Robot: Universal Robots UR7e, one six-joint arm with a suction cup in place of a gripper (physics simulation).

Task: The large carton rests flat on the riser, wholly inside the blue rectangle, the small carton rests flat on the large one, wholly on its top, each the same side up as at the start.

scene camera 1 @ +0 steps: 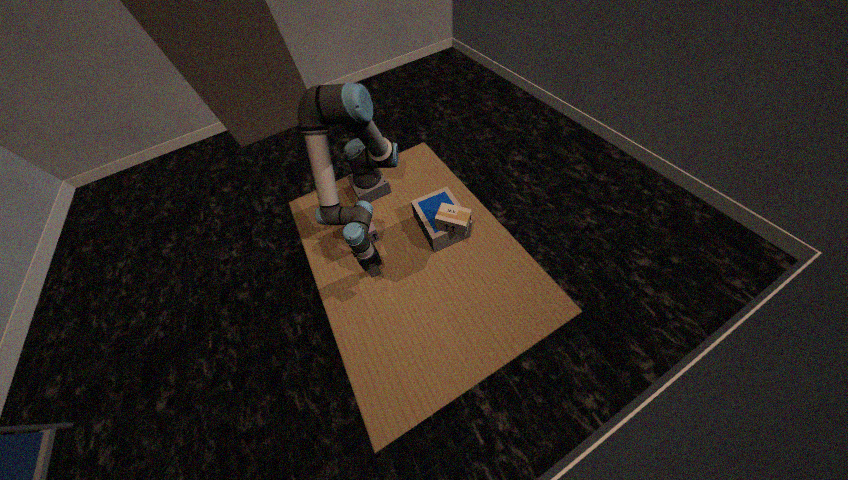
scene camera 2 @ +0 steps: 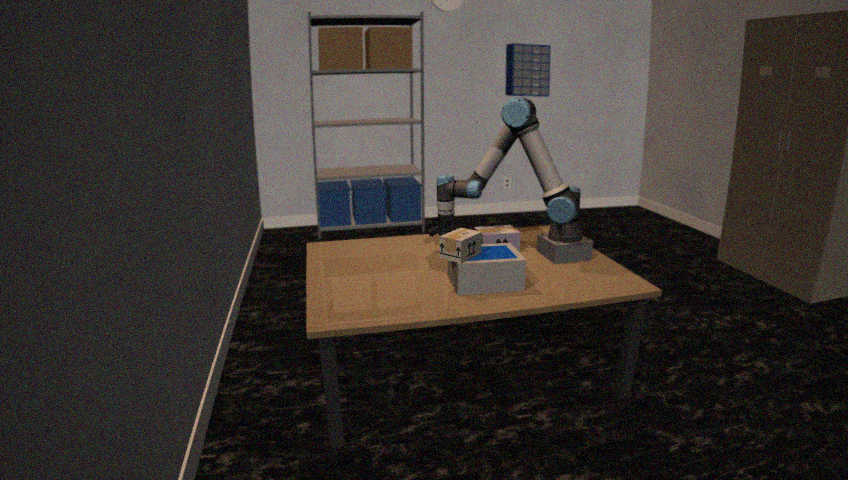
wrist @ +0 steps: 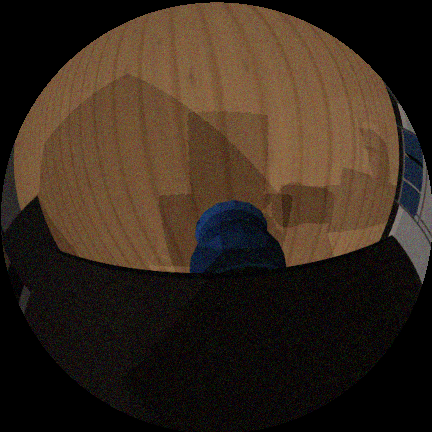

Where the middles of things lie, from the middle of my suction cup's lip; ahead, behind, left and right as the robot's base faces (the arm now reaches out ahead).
I see my suction cup 23 cm past the large carton (scene camera 2: 504,233), 1 cm to the left of it and 1 cm below it. Round my suction cup: small carton (scene camera 2: 460,245): 40 cm to the left, 12 cm above; then grey riser (scene camera 2: 499,268): 38 cm to the left, 10 cm behind, 2 cm above.
